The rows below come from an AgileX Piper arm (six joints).
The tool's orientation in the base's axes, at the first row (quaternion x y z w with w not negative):
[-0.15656, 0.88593, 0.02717, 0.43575]
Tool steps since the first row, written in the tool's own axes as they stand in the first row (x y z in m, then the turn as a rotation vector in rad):
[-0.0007, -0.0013, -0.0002, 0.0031, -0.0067, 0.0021]
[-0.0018, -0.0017, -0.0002, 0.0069, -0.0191, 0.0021]
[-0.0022, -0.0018, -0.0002, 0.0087, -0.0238, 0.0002]
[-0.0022, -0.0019, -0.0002, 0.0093, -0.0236, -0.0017]
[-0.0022, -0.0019, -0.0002, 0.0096, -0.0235, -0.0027]
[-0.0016, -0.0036, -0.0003, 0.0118, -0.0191, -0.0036]
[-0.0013, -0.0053, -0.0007, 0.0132, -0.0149, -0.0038]
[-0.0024, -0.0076, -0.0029, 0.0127, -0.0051, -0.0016]
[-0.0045, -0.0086, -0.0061, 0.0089, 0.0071, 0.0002]
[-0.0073, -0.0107, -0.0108, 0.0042, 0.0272, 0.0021]
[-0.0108, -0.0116, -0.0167, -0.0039, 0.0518, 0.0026]
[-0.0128, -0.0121, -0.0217, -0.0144, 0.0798, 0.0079]
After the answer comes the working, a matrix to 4 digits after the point.
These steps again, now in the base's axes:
[0.0006, -0.0011, 0.0008, 0.0018, -0.0068, -0.0031]
[0.0014, -0.0012, 0.0017, 0.0034, -0.0195, -0.0050]
[0.0016, -0.0012, 0.0020, 0.0023, -0.0248, -0.0048]
[0.0017, -0.0013, 0.0020, 0.0005, -0.0251, -0.0041]
[0.0017, -0.0013, 0.0020, -0.0005, -0.0252, -0.0037]
[0.0018, -0.0031, 0.0018, -0.0037, -0.0218, -0.0053]
[0.0018, -0.0048, 0.0019, -0.0060, -0.0182, -0.0066]
[0.0014, -0.0071, 0.0043, -0.0069, -0.0084, -0.0085]
[0.0005, -0.0081, 0.0080, -0.0071, 0.0045, -0.0077]
[-0.0009, -0.0103, 0.0133, -0.0090, 0.0251, -0.0070]
[-0.0031, -0.0114, 0.0198, -0.0114, 0.0507, -0.0031]
[-0.0056, -0.0122, 0.0245, -0.0098, 0.0809, -0.0007]

The tool's axes in the first row as the columns of a matrix, in the base's axes (rounded; the answer above uses it unrounded):
[-0.5712, -0.3011, 0.7636]
[-0.2537, 0.9495, 0.1846]
[-0.7806, -0.0883, -0.6188]

